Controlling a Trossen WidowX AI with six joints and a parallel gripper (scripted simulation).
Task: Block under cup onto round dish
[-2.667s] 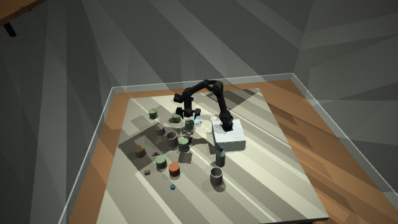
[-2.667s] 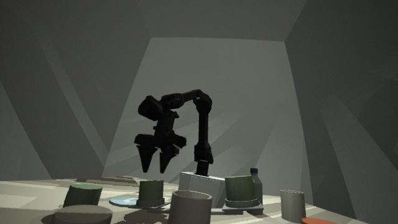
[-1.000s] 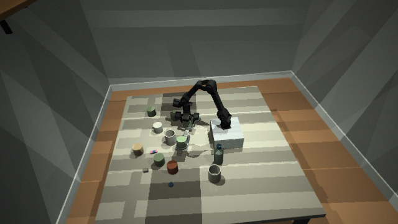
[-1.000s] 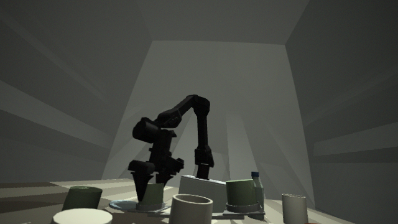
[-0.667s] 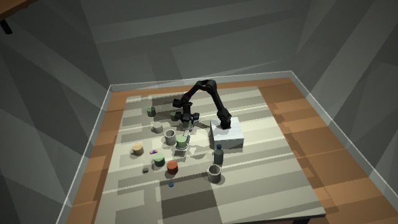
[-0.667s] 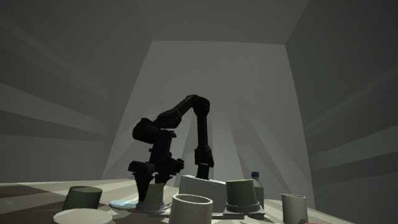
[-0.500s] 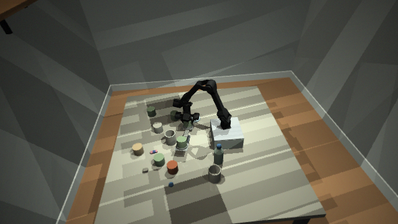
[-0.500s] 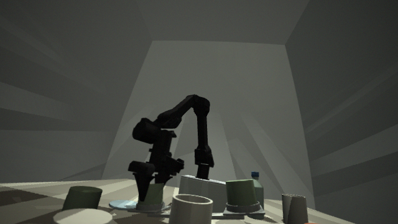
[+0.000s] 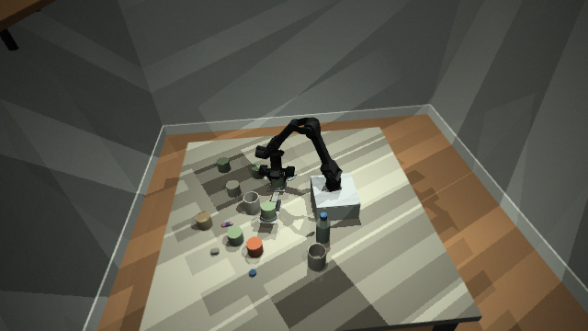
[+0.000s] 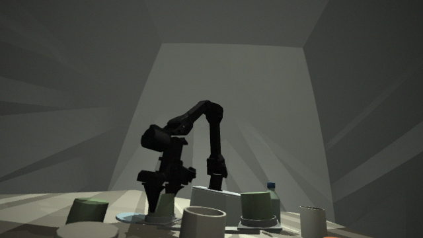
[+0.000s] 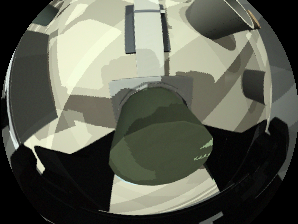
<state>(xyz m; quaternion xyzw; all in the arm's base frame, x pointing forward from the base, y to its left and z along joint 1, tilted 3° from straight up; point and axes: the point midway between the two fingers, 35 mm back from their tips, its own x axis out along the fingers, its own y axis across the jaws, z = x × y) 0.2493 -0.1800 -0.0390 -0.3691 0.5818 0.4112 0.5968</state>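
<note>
The round dish lies 90 mm to the right of my gripper tip, 80 mm behind it and 50 mm below it. Also, from my gripper tip: small balance (120 mm to the left, 60 mm ahead, 10 mm below); then orange cup (360 mm to the left, 220 mm ahead, 10 mm below); then grey block (10 mm below).
</note>
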